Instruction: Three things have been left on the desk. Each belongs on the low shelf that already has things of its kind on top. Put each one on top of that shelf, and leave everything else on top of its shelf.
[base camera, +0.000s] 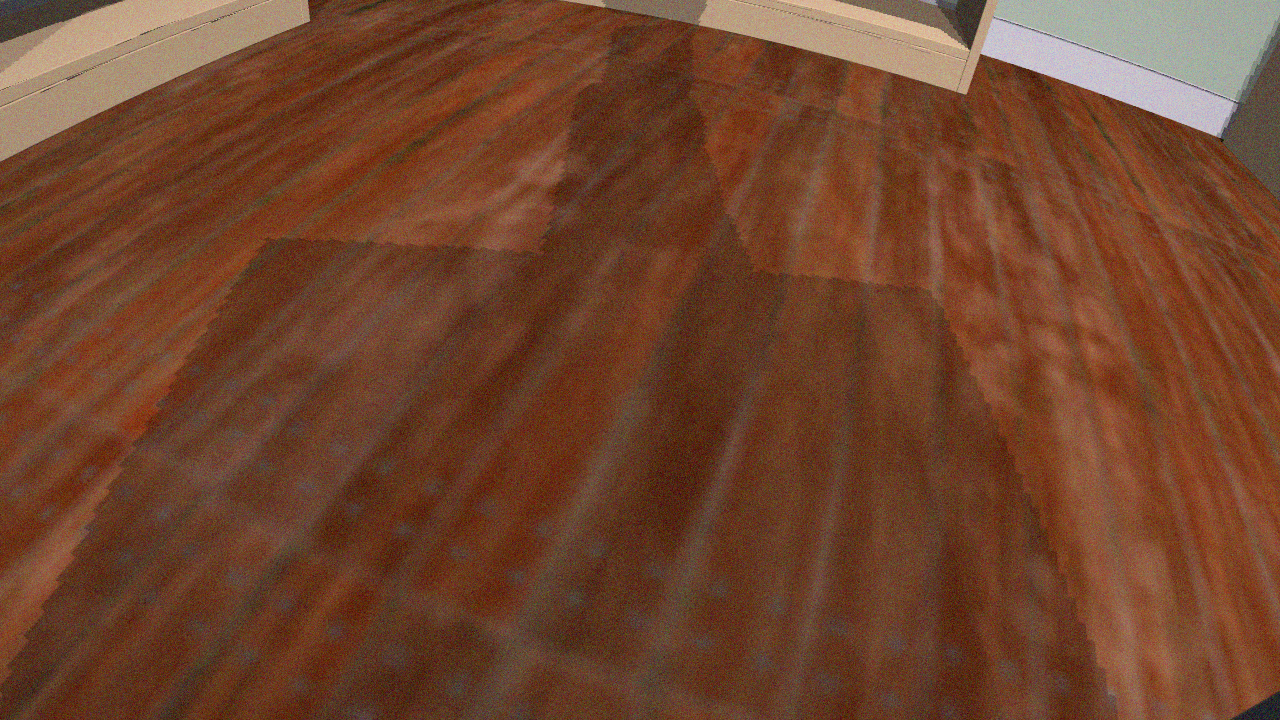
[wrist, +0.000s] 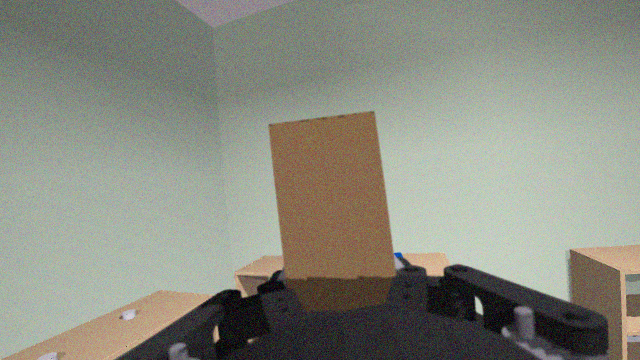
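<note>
My gripper is shut on a plain brown box, low in the wrist view. The brown box stands up from between the fingers, slightly tilted, against the green wall. A low wooden shelf at the lower left has small white things on top. Another low wooden shelf is behind the gripper and box; a small blue thing shows at its top, partly hidden. The desk does not show in either view.
A wooden shelf unit stands at the right edge of the wrist view. In the base view, one wooden unit is at the upper left and another at the top, right of centre. A wall with a white baseboard is at the upper right.
</note>
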